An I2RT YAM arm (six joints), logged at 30 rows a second.
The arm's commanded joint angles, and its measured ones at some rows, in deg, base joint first. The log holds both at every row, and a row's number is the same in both.
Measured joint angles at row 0:
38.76, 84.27, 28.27, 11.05, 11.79, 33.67
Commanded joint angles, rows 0 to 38:
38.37, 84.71, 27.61, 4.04, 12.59, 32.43
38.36, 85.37, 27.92, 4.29, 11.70, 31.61
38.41, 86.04, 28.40, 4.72, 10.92, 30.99
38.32, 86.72, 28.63, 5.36, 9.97, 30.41
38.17, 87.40, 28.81, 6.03, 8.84, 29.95
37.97, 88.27, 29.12, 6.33, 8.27, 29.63
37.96, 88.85, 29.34, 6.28, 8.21, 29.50
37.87, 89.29, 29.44, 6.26, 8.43, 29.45
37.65, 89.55, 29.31, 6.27, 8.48, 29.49
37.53, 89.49, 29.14, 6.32, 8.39, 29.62
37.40, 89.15, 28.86, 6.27, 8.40, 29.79
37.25, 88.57, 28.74, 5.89, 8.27, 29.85
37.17, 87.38, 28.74, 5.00, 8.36, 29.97
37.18, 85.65, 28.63, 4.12, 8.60, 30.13
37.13, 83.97, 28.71, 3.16, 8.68, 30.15
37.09, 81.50, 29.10, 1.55, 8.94, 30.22
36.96, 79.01, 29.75, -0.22, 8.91, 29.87
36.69, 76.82, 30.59, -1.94, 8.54, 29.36
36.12, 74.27, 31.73, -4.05, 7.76, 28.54
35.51, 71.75, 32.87, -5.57, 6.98, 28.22
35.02, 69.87, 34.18, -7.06, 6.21, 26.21
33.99, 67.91, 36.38, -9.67, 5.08, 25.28
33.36, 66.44, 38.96, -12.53, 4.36, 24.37
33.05, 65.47, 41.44, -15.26, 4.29, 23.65
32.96, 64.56, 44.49, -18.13, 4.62, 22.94
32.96, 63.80, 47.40, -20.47, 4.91, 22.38
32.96, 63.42, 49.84, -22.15, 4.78, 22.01
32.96, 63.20, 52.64, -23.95, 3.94, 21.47
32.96, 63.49, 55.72, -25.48, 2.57, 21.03
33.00, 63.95, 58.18, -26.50, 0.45, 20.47
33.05, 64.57, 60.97, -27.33, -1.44, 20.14
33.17, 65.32, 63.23, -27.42, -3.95, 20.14
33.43, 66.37, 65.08, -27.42, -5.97, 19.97
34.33, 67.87, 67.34, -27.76, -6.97, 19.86
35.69, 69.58, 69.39, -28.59, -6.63, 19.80
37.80, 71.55, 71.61, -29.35, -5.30, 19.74
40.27, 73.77, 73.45, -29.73, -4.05, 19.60
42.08, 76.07, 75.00, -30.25, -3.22, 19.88
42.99, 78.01, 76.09, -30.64, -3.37, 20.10
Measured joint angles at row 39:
39.79, 73.19, 73.69, -25.56, -2.50, 20.93
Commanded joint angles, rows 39 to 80:
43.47, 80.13, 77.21, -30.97, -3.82, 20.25
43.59, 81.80, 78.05, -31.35, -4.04, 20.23
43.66, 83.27, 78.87, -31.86, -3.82, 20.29
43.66, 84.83, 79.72, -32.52, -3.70, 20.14
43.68, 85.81, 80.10, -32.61, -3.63, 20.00
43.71, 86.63, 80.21, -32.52, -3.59, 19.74
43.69, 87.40, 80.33, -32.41, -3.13, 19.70
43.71, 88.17, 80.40, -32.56, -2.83, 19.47
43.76, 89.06, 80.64, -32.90, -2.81, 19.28
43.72, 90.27, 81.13, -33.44, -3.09, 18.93
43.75, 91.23, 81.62, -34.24, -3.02, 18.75
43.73, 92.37, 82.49, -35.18, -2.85, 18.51
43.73, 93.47, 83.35, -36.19, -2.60, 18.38
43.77, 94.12, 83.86, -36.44, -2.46, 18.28
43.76, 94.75, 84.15, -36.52, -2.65, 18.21
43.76, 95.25, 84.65, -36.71, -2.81, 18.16
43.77, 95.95, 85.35, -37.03, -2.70, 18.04
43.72, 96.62, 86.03, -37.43, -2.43, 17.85
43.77, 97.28, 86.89, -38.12, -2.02, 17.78
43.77, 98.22, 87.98, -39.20, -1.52, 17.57
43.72, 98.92, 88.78, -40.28, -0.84, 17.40
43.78, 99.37, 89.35, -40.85, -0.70, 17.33
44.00, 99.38, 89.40, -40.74, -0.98, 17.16
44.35, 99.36, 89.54, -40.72, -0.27, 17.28
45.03, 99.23, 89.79, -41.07, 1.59, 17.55
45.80, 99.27, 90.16, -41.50, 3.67, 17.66
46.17, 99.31, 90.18, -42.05, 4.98, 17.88
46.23, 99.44, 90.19, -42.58, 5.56, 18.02
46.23, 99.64, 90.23, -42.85, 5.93, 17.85
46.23, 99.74, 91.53, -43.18, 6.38, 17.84
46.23, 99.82, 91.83, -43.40, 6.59, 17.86
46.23, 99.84, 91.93, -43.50, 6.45, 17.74
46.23, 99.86, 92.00, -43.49, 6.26, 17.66
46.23, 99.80, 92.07, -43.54, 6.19, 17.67
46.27, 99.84, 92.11, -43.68, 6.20, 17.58
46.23, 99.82, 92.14, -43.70, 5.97, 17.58
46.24, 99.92, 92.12, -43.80, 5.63, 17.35
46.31, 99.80, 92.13, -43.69, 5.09, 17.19
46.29, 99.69, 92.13, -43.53, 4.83, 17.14
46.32, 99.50, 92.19, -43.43, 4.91, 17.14
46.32, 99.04, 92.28, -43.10, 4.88, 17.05
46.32, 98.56, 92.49, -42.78, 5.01, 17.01
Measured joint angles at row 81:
46.11, 99.18, 91.18, -40.73, 4.69, 17.43
